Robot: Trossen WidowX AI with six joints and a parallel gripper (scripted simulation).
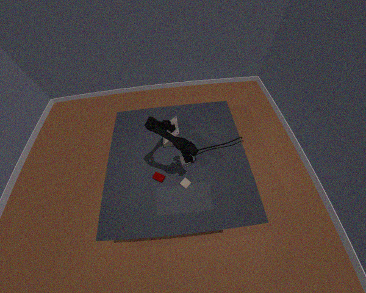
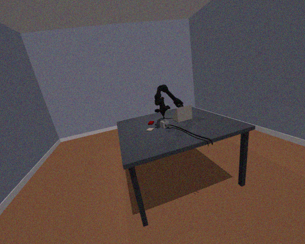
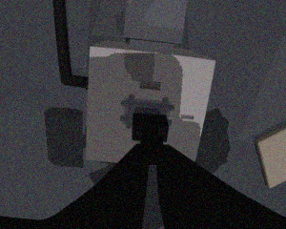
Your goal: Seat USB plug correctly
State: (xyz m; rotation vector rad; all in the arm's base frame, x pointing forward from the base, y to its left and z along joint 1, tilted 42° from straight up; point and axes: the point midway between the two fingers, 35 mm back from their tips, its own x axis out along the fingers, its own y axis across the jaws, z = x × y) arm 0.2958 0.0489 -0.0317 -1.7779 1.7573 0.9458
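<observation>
The dark USB plug lies 2 cm below my gripper tip. The rest, counted from my gripper tip: red block: 9 cm ahead, 25 cm to the right, 13 cm below; white block: 18 cm ahead, 4 cm to the right, 13 cm below.
</observation>
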